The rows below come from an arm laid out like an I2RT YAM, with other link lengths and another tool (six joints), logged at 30 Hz.
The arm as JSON. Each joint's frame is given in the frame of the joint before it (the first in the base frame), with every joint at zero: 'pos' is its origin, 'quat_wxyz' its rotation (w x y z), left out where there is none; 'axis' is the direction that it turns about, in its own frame. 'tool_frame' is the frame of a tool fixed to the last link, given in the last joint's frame.
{
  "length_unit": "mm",
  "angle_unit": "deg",
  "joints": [
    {
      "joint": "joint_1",
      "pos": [
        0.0,
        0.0,
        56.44
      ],
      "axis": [
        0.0,
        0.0,
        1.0
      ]
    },
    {
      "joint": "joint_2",
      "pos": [
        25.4,
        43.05,
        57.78
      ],
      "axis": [
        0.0,
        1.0,
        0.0
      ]
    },
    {
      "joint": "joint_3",
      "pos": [
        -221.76,
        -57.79,
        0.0
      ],
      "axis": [
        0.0,
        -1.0,
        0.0
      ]
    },
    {
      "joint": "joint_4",
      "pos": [
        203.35,
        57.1,
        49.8
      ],
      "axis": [
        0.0,
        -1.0,
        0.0
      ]
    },
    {
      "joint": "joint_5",
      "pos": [
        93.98,
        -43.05,
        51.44
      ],
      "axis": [
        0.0,
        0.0,
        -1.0
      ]
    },
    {
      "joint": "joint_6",
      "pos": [
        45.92,
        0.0,
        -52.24
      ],
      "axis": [
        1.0,
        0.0,
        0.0
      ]
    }
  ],
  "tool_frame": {
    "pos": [
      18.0,
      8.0,
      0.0
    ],
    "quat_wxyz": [
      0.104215,
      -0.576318,
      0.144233,
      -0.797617
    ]
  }
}
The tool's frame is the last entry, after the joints.
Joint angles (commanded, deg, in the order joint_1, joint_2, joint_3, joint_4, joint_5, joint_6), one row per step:
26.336 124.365 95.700 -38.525 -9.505 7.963
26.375 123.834 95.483 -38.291 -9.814 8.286
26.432 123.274 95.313 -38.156 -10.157 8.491
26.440 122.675 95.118 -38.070 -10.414 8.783
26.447 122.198 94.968 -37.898 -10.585 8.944
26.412 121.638 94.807 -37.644 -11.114 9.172
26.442 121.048 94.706 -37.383 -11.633 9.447
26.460 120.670 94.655 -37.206 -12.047 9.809
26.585 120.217 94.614 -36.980 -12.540 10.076
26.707 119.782 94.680 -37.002 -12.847 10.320
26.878 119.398 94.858 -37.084 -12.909 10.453
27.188 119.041 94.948 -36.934 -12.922 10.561
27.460 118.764 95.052 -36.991 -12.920 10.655
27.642 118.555 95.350 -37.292 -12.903 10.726
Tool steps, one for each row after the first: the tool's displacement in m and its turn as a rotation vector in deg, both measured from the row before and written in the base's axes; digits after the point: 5 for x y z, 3 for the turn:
-0.00032 0.00052 0.00296 0.586 -0.261 -0.133
-0.00051 0.00061 0.00327 0.572 -0.263 0.009
-0.00048 0.00013 0.00333 0.510 -0.235 -0.149
-0.00015 0.00018 0.00278 0.407 -0.322 -0.066
-0.00009 0.00030 0.00350 0.786 -0.291 -0.012
-0.00015 0.00078 0.00400 0.833 -0.363 0.014
-0.00008 0.00059 0.00269 0.665 -0.149 -0.114
-0.00042 0.00138 0.00333 0.759 -0.271 0.117
-0.00055 0.00107 0.00336 0.533 -0.209 0.054
-0.00042 0.00124 0.00339 0.306 -0.350 0.086
-0.00067 0.00219 0.00307 0.316 -0.482 0.224
-0.00092 0.00173 0.00232 0.177 -0.250 0.191
-0.00057 0.00116 0.00249 0.105 -0.160 0.113

